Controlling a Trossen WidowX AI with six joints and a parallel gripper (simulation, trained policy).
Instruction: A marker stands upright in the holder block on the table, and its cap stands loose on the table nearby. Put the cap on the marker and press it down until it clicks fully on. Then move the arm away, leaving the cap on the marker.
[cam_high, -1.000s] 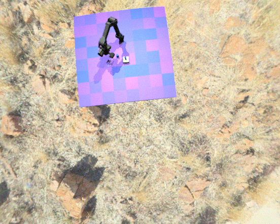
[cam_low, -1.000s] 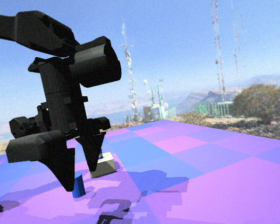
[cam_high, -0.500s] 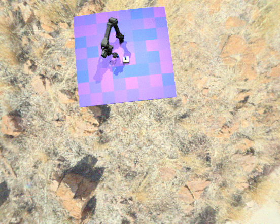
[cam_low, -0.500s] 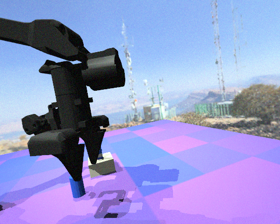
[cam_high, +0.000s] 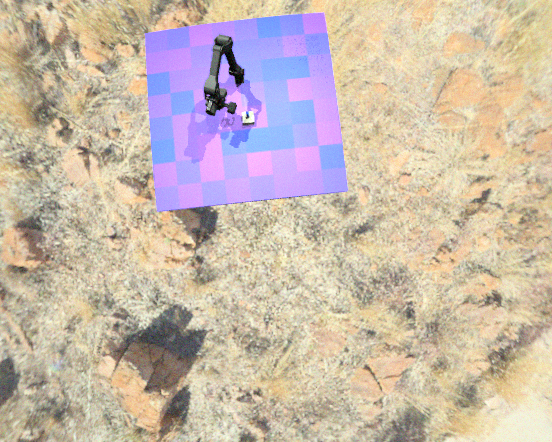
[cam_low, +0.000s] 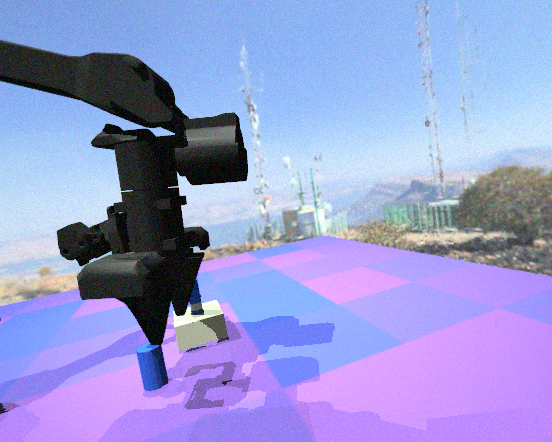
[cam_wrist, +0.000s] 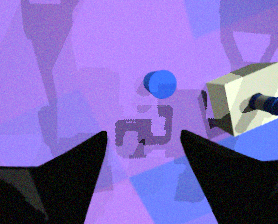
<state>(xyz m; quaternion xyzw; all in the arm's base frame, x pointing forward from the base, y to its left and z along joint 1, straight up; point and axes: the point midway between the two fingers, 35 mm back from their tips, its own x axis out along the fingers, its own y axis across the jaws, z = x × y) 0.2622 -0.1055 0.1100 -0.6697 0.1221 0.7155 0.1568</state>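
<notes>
Now: the blue cap 3 cm behind my gripper tip, 4 cm to the left of it and 5 cm below it. The rest, counted from my gripper tip: cream holder block (4 cm ahead, 14 cm to the left, 6 cm below).
</notes>
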